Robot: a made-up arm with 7 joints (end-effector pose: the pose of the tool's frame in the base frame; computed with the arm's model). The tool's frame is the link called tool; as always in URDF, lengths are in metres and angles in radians.
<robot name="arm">
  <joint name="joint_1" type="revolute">
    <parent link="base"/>
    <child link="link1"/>
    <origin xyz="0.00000 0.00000 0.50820"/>
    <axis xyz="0 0 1"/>
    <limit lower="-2.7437" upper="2.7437" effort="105" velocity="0.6"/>
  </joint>
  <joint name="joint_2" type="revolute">
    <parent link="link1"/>
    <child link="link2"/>
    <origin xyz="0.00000 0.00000 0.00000"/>
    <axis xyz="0 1 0"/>
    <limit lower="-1.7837" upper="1.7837" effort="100" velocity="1"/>
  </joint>
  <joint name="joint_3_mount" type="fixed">
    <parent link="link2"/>
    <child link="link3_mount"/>
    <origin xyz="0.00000 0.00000 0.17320"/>
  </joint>
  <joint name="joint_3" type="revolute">
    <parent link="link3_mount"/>
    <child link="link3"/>
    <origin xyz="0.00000 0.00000 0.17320"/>
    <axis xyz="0 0 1"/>
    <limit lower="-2.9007" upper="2.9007" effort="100" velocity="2.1"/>
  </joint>
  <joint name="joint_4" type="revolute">
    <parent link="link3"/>
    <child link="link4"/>
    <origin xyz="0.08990 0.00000 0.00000"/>
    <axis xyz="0 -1 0"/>
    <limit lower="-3.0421" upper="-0.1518" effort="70" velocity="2.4"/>
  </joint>
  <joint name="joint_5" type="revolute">
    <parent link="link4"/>
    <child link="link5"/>
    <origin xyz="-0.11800 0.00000 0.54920"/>
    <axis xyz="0 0 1"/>
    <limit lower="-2.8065" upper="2.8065" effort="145" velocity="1.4"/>
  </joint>
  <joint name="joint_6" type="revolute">
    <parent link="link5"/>
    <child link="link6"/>
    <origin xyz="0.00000 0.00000 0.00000"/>
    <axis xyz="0 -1 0"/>
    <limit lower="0.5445" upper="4.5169" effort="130" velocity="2.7"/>
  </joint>
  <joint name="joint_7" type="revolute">
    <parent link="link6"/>
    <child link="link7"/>
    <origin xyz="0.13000 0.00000 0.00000"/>
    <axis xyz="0 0 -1"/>
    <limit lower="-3.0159" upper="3.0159" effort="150" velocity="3.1"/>
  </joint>
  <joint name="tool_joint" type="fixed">
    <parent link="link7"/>
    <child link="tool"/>
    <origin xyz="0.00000 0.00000 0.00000" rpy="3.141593 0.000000 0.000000"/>
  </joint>
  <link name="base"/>
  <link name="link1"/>
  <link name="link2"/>
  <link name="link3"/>
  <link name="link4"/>
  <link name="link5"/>
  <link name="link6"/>
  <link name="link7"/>
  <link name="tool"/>
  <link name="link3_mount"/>
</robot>
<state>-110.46 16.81 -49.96 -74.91 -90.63 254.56 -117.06</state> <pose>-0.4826 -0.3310 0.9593 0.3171 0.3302 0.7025 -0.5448</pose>
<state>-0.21 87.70 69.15 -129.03 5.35 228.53 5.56</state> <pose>0.2303 0.5282 0.3071 0.5422 -0.8326 0.1059 -0.0405</pose>
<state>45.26 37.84 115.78 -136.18 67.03 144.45 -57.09</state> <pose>-0.5406 0.3301 0.6291 0.4314 -0.1290 -0.7590 0.4704</pose>
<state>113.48 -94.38 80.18 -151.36 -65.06 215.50 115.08</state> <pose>-0.4275 -0.1937 0.4914 0.5089 0.0880 -0.8226 -0.2380</pose>
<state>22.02 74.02 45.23 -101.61 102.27 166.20 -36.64</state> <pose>0.2807 0.5379 0.0537 0.3803 -0.8405 0.2440 0.2989</pose>
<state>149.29 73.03 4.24 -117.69 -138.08 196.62 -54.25</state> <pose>-0.3083 0.0389 0.0229 0.1931 0.9601 -0.1466 0.1396</pose>
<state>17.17 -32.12 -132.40 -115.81 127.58 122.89 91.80</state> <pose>-0.3435 -0.6195 0.3376 0.7733 0.6210 0.1273 -0.0114</pose>
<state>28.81 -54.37 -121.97 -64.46 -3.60 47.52 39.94</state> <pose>-0.3768 -0.8418 0.6006 0.4869 -0.3836 0.7644 0.1776</pose>
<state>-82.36 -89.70 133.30 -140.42 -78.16 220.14 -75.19</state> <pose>0.2792 0.1162 0.0996 0.0556 0.3237 -0.9100 0.2530</pose>
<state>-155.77 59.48 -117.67 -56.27 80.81 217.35 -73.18</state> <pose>-0.5642 0.0888 1.1139 0.5396 -0.0014 -0.1324 -0.8314</pose>
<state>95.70 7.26 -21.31 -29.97 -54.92 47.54 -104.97</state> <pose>0.1528 0.4369 1.4013 0.3420 0.3436 0.8746 0.0017</pose>
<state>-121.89 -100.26 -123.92 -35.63 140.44 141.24 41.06</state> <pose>0.1625 0.8603 0.0651 0.2587 -0.0494 0.6582 0.7052</pose>
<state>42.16 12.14 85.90 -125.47 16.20 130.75 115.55</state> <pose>-0.4139 0.6095 0.6223 0.0883 0.9763 0.0143 -0.1969</pose>
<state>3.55 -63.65 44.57 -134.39 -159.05 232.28 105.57</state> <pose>0.0510 0.3325 0.7999 0.2796 0.4979 0.7606 0.3088</pose>
